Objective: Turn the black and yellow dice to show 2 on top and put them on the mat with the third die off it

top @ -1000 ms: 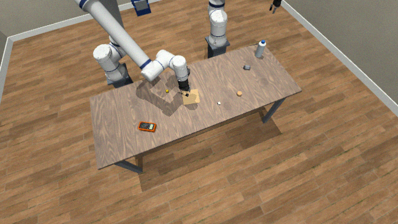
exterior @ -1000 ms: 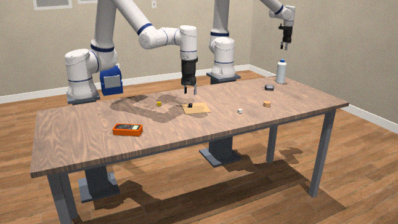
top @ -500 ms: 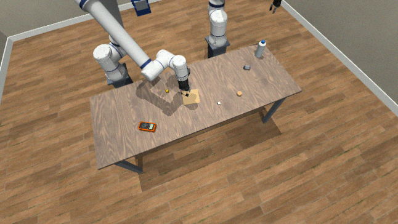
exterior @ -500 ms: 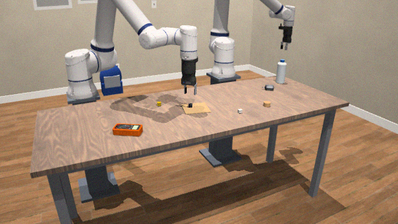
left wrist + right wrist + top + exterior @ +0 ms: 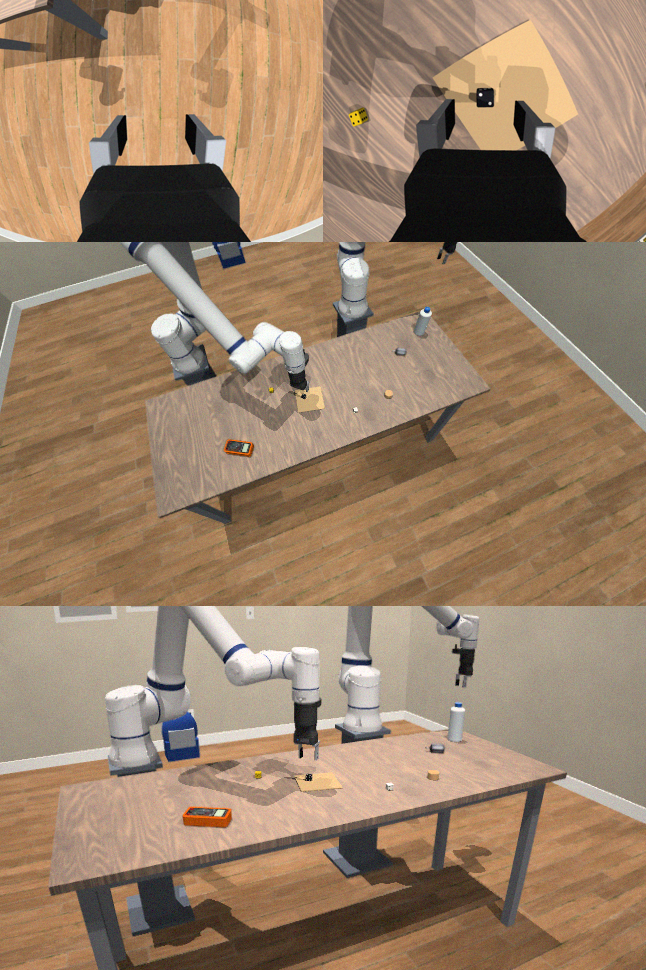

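Now: the yellow die 150 mm to the right of my right hand, 110 mm behind it and 90 mm below it. Also, from my right hand: black die (90 mm below); then tan mat (100 mm below, 20 mm to the left, 20 mm ahead); then white die (210 mm to the left, 180 mm ahead, 90 mm below).
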